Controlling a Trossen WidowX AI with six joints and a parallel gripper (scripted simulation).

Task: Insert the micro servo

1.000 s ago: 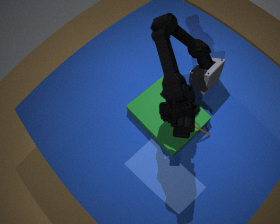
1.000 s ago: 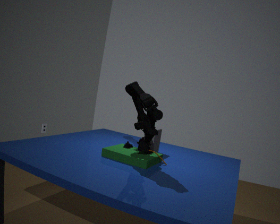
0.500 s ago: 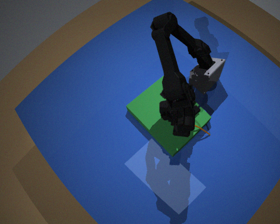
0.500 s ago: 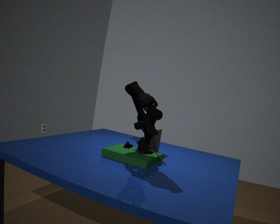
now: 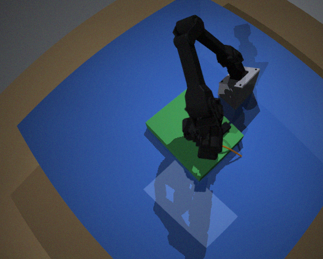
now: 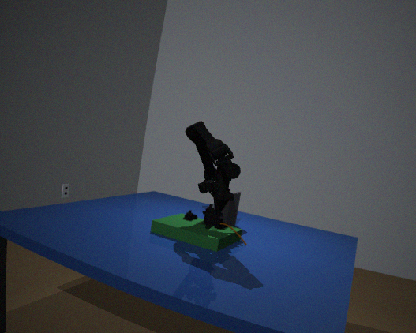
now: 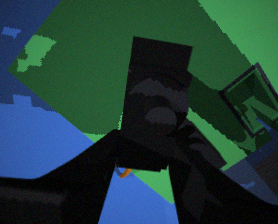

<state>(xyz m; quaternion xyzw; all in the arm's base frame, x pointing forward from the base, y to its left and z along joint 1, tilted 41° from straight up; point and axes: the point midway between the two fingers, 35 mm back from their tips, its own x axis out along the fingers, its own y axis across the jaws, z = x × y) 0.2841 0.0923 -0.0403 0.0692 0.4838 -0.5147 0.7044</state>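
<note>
Right now the green deck is 2 cm ahead of my gripper tip, 8 cm to the right of it and 10 cm below it.
</note>
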